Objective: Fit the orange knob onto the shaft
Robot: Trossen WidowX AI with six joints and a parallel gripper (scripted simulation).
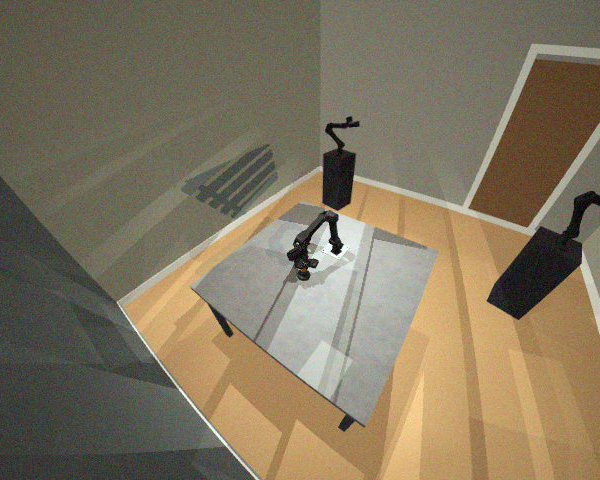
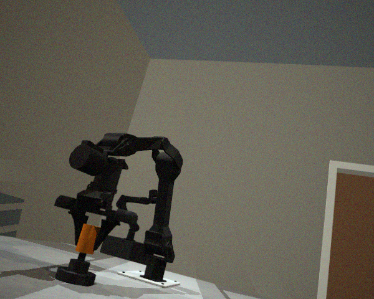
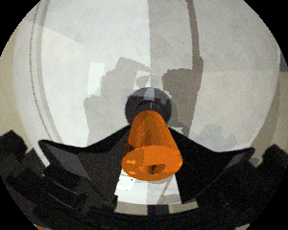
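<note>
Right now my gripper tip is 20 mm below the orange knob. Also, from my gripper tip: round pedestal 40 mm below.
</note>
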